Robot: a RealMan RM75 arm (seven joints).
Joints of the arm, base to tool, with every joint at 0 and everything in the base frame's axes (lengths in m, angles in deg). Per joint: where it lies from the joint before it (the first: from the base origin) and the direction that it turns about. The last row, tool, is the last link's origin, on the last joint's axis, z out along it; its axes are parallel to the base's.
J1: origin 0 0 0.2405 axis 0 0 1
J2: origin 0 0 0 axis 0 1 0
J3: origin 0 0 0.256 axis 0 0 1
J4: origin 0 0 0 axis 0 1 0
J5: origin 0 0 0.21 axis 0 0 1
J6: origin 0 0 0 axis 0 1 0
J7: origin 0 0 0.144 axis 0 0 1
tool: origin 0 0 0
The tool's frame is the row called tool.
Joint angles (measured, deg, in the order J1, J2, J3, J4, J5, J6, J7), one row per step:
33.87, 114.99, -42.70, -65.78, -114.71, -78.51, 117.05
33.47, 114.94, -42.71, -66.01, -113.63, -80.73, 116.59
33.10, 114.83, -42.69, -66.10, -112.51, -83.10, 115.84
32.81, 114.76, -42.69, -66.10, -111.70, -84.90, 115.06
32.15, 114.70, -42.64, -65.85, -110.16, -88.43, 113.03
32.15, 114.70, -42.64, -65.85, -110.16, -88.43, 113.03
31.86, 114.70, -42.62, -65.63, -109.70, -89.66, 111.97
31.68, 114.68, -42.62, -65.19, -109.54, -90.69, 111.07
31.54, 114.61, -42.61, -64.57, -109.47, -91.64, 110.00
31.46, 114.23, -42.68, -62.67, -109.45, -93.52, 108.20
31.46, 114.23, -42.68, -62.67, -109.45, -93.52, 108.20
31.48, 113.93, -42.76, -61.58, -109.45, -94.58, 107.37
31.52, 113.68, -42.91, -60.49, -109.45, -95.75, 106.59
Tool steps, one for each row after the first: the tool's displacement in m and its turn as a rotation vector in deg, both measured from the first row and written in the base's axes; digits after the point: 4 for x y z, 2 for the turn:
-0.0017, -0.0055, -0.0013, -1.58, 0.60, 1.33
-0.0031, -0.0113, -0.0025, -3.23, 1.09, 2.92
-0.0040, -0.0158, -0.0036, -4.47, 1.34, 4.25
-0.0043, -0.0254, -0.0066, -6.85, 1.77, 7.05
-0.0043, -0.0254, -0.0066, -6.85, 1.77, 7.05
-0.0036, -0.0291, -0.0080, -7.65, 1.77, 8.15
-0.0022, -0.0320, -0.0101, -8.53, 1.71, 8.89
-0.0004, -0.0347, -0.0122, -9.37, 1.56, 9.64
0.0042, -0.0395, -0.0170, -11.48, 1.55, 10.67
0.0042, -0.0395, -0.0170, -11.48, 1.55, 10.67
0.0064, -0.0420, -0.0191, -12.73, 1.59, 11.17
0.0082, -0.0448, -0.0219, -14.15, 1.71, 11.75

